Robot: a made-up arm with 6 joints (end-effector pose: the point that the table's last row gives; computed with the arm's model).
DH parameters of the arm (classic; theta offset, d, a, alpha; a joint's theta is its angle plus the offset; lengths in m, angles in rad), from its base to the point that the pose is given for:
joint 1: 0 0.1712 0 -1.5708
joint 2: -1.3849 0 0.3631 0
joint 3: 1.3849 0 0.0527 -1.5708
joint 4: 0 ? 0 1.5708
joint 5: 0 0 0.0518 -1.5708
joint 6: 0 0.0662 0 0
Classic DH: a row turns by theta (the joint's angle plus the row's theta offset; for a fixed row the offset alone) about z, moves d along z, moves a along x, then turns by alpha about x.
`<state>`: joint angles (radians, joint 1 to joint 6).
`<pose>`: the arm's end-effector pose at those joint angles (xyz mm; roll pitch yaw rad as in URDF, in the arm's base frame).
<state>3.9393 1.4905 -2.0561 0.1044 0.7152 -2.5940</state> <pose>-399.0 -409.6 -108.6 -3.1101 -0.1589 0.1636</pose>
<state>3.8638 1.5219 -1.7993 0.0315 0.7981 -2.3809</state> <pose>-364.6 -321.6 -171.1 -2.7712 -0.3751 -0.1376</pose>
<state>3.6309 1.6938 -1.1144 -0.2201 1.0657 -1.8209</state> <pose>-174.0 -84.5 -210.1 -1.5035 -0.3694 -0.9132</pose>
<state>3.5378 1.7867 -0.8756 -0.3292 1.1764 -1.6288</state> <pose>-98.0 -26.6 -169.3 -1.0730 -0.3094 -0.9968</pose>
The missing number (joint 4, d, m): 0.2329
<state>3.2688 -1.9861 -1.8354 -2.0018 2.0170 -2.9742</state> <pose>564.9 147.4 229.2 2.2844 0.5061 -2.6435</pose>
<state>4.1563 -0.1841 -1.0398 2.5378 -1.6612 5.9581</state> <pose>-117.3 -122.9 476.8 -2.6722 -0.5915 1.2759</pose>
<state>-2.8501 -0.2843 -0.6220 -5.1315 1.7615 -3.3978</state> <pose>-163.8 -120.5 382.8 1.7956 -0.4805 0.6016</pose>
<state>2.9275 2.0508 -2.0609 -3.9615 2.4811 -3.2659</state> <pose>-399.6 25.9 -264.4 0.1038 -0.6465 0.4442</pose>
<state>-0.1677 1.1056 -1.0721 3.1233 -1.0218 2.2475</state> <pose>306.2 -53.4 49.2 -2.1990 0.5756 1.0445</pose>
